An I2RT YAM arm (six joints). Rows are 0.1 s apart.
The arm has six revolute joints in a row. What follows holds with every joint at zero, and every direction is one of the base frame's.
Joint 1 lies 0.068 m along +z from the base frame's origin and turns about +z.
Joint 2 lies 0.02 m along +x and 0.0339 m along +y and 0.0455 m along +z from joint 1 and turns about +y.
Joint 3 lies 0.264 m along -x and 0.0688 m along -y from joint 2 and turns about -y.
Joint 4 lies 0.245 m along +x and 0.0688 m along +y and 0.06 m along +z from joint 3 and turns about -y.
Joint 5 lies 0.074 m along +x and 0.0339 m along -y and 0.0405 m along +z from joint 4 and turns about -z.
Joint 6 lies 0.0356 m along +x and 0.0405 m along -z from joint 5 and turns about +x.
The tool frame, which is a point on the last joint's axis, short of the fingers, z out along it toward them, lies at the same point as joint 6; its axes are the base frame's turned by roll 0, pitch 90 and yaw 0 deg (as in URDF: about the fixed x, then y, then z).
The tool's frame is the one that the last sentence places.
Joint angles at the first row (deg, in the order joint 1, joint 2, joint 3, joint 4, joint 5, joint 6):
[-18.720, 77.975, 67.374, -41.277, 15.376, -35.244]
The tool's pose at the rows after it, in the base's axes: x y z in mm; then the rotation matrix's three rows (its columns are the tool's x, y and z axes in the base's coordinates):
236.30, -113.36, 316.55; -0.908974, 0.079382, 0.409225; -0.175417, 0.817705, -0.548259; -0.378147, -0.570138, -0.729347
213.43, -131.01, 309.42; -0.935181, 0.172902, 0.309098; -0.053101, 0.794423, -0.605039; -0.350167, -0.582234, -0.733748
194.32, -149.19, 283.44; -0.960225, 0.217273, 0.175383; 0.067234, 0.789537, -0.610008; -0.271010, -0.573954, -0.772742
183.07, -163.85, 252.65; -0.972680, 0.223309, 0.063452; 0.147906, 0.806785, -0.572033; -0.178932, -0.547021, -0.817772
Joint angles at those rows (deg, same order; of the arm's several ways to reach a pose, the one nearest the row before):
[-22.939, 73.318, 67.221, -44.906, 20.207, -33.343]
[-28.404, 71.199, 64.490, -45.954, 22.654, -32.185]
[-34.128, 71.373, 59.854, -46.238, 23.989, -31.921]
[-38.434, 73.821, 55.746, -45.561, 24.120, -32.380]

